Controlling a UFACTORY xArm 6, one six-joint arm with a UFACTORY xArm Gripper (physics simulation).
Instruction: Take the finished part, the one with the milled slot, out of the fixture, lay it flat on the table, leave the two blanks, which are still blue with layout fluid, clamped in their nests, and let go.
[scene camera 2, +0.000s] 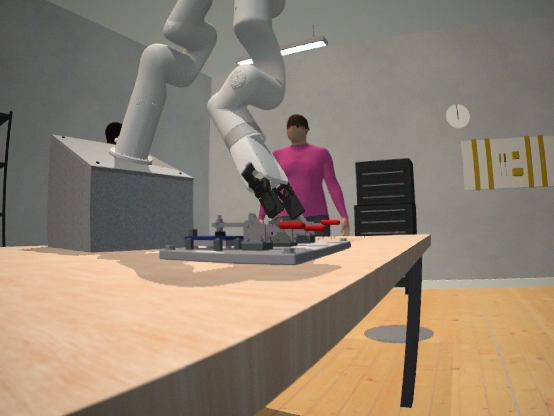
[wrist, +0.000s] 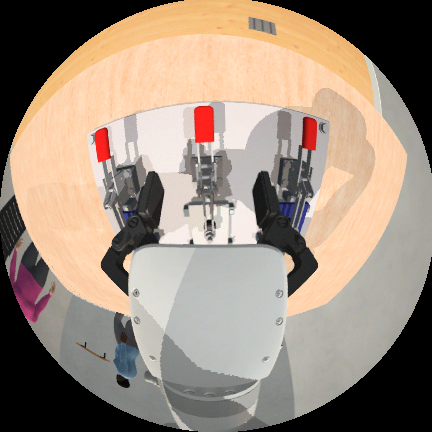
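Observation:
Fixture plate (wrist: 250, 137) and finished part (wrist: 220, 207) visible. My gripper (wrist: 207, 178) (scene camera 2: 288, 214) visible in the wrist view and in scene camera 2.

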